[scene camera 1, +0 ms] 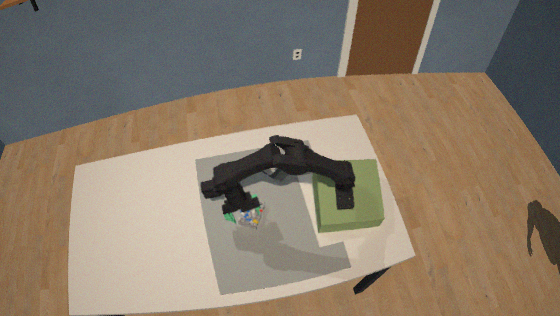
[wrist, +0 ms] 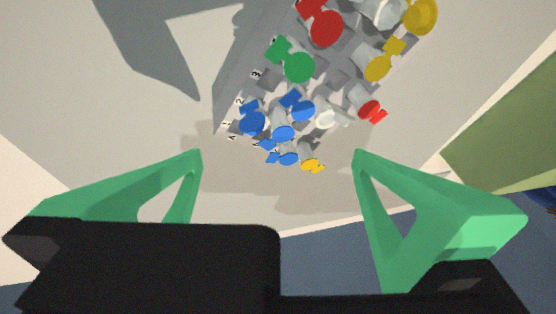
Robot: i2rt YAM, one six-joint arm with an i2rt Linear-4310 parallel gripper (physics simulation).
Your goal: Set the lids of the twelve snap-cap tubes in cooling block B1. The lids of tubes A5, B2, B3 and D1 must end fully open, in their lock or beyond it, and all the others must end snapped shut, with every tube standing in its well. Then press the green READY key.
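Places are measured from the arm's base along level axes (x ahead, y left, z up), in millimetres.
Pixels of known places: gripper, fingertip midpoint: (scene camera 1: 247, 218) (wrist: 277, 157); arm's base, origin of the base link: (scene camera 1: 343, 185).
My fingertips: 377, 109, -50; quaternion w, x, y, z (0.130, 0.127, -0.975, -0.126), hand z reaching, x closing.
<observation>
For each thing: its top centre in the pictures, then the offset to it from my fingertips, as dx, dy, dz. "spot": a spot on its surface instead. Level surfaces: height alone.
- Cooling block B1, surface spot: (wrist: 235, 82) spot: +27, -29, -30
- blue lid, middle of its top: (wrist: 254, 132) +23, -31, +11
- green lid, middle of its top: (wrist: 300, 70) +7, -57, +1
- red lid, middle of its top: (wrist: 327, 29) +1, -74, -2
- white tube, middle of its top: (wrist: 339, 134) -22, -32, +11
- yellow lid, middle of its top: (wrist: 424, 22) -28, -88, +9
- grey mat, its level: dz -48
- white table, its level: dz -51
- small dark object, surface spot: (scene camera 1: 273, 173) spot: -108, -236, -45
Cooling block B1 (scene camera 1: 256, 226) (wrist: 235, 82) stands on the grey mat, partly hidden by the arm in the scene view. In the wrist view, a blue lid (wrist: 252, 122) lies over a tube beside label 2. More blue lids (wrist: 303, 110) (wrist: 283, 133) (wrist: 288, 159), a green lid (wrist: 299, 67) and a red lid (wrist: 326, 28) cover tube mouths; whether they are snapped is unclear. A white tube (wrist: 325, 118) has its lid swung out. A yellow lid (wrist: 420, 16) shows its hollow underside. My gripper (scene camera 1: 241, 207) (wrist: 277, 157) is open and empty, above the block's low-numbered end. The READY key is not identifiable.
A green box (scene camera 1: 350, 220) (wrist: 505, 135) stands to the right of the grey mat (scene camera 1: 225, 270) on the white table (scene camera 1: 130, 225). The black arm (scene camera 1: 250, 165) spans from above the green box to the block. A small dark object (scene camera 1: 273, 173) shows partly beneath the arm.
</observation>
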